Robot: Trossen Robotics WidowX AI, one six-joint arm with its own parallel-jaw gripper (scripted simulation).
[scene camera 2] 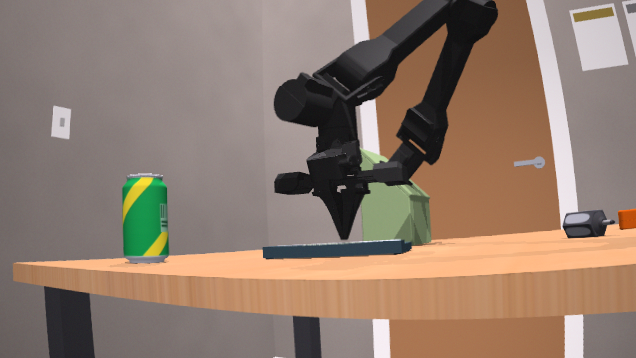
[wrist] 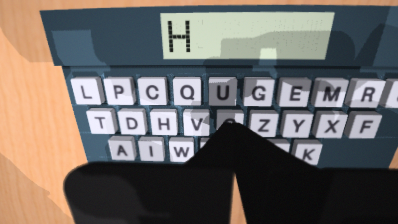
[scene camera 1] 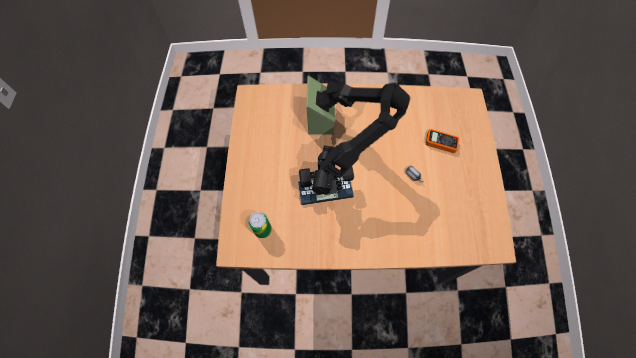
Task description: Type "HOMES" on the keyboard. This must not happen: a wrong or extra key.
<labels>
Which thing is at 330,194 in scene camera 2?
The gripper.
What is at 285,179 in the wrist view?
The gripper.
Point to a grey object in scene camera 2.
593,223
</labels>
